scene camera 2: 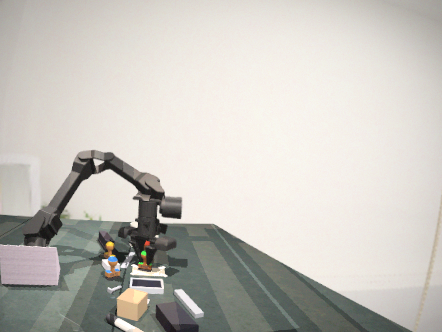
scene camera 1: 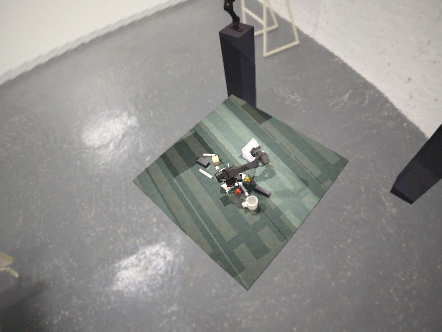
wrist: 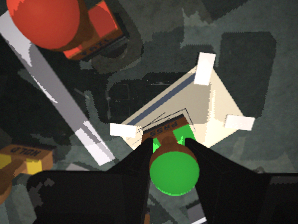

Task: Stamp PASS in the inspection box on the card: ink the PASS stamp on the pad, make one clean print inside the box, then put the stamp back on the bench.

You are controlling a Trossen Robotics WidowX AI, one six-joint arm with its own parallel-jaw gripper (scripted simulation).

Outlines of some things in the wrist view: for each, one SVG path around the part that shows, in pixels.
The gripper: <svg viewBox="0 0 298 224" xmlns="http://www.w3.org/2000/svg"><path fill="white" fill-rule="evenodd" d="M185 138L185 146L193 152L199 165L199 178L195 188L207 224L298 224L298 173L257 173L232 162L232 160L192 138ZM153 138L148 137L123 160L107 171L59 171L47 169L32 174L27 181L27 191L37 216L32 224L144 224L151 182L149 163L153 154Z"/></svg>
A pass stamp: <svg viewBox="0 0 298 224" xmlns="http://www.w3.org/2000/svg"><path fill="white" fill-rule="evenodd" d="M184 114L143 131L141 140L142 143L148 137L153 138L153 154L149 163L150 177L160 191L172 196L188 193L194 188L199 178L197 159L193 152L185 146L185 138L197 140Z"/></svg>
